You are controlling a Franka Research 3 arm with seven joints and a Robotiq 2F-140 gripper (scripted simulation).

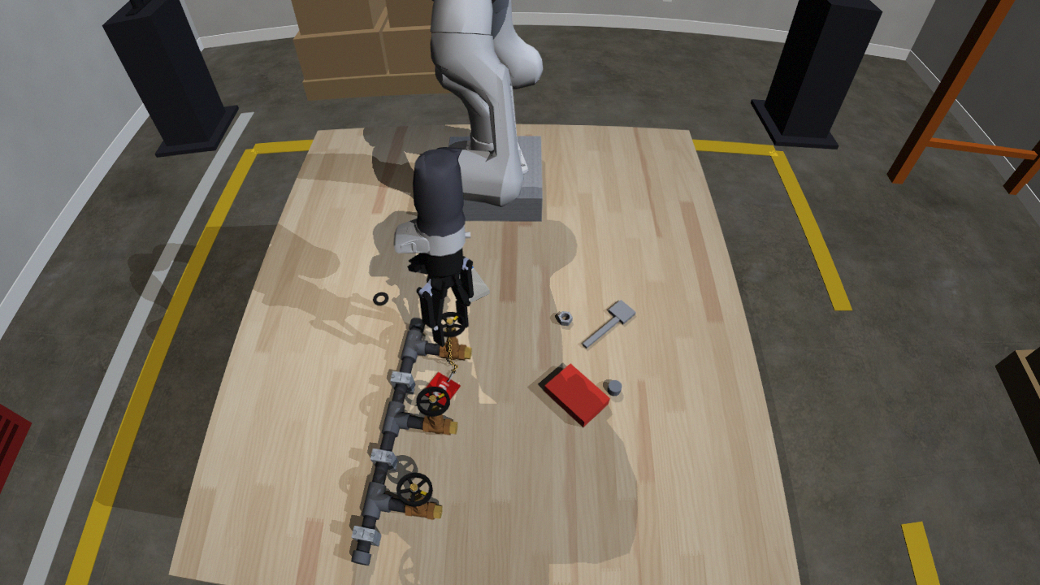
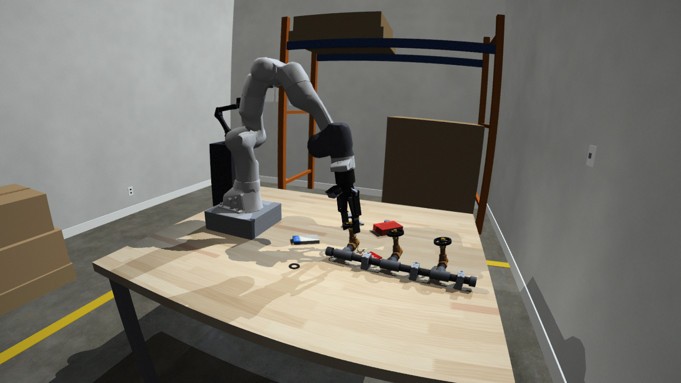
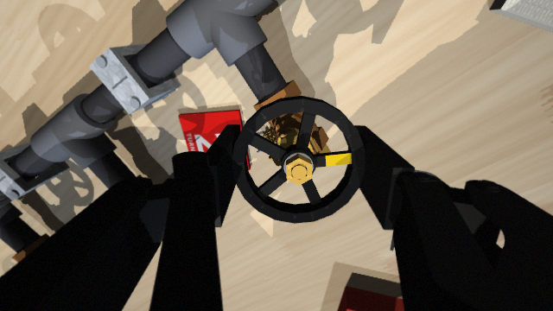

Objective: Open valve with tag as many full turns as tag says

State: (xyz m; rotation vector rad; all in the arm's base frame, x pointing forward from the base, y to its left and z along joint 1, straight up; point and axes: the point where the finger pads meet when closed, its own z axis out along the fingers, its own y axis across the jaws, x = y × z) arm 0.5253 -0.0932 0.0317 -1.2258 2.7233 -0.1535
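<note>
The red tag lies 9 cm ahead of my hand, 2 cm to the right of it and 12 cm below it. The rest, counted from my hand: blue-and-white box: 20 cm behind, 3 cm to the left, 11 cm below; nut: 8 cm behind, 26 cm to the left, 11 cm below; black washer: 16 cm behind, 20 cm to the right, 12 cm below.
</note>
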